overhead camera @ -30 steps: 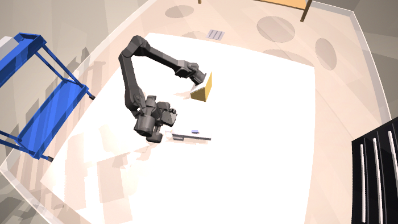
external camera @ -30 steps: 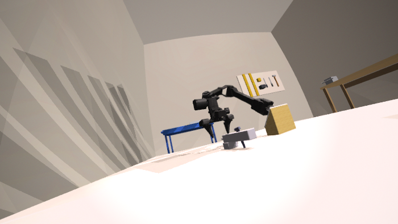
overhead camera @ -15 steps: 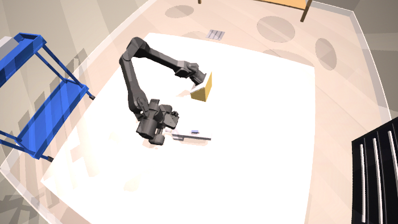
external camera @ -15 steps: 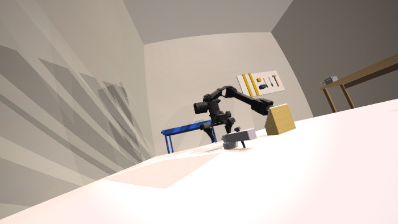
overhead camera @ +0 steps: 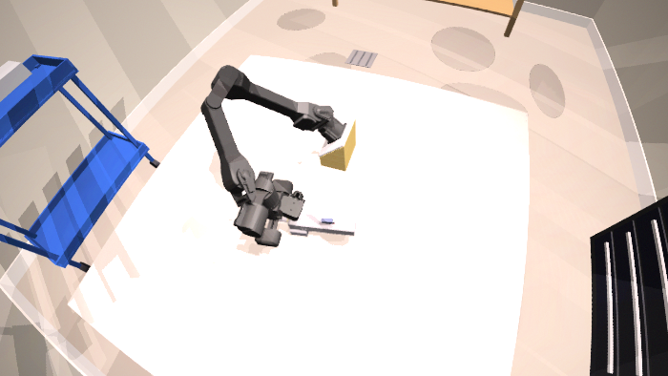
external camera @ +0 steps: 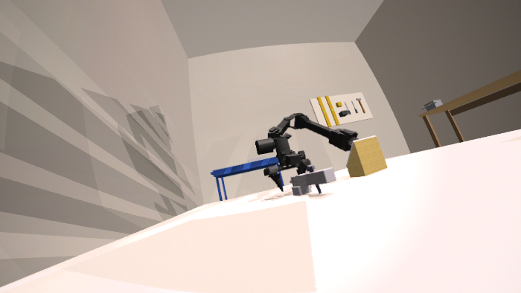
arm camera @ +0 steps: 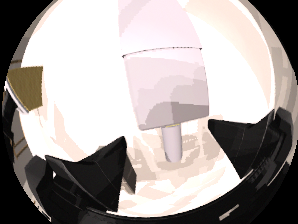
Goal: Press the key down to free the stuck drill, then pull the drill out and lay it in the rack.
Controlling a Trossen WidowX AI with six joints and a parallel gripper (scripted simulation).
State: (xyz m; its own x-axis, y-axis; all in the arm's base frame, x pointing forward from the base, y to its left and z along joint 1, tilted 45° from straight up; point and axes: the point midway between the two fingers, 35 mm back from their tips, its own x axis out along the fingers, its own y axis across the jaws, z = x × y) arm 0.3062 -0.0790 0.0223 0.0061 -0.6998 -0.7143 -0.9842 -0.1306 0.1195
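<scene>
The yellow drill lies 5 cm to the left of my gripper tip, 3 cm above it and 1 cm behind it. From my gripper tip the other things lie so: tan rack: 7 cm to the right, 7 cm behind; then pin: 14 cm to the left, 3 cm behind, 3 cm above; then grey block: 11 cm to the left, 2 cm behind, 2 cm above.
</scene>
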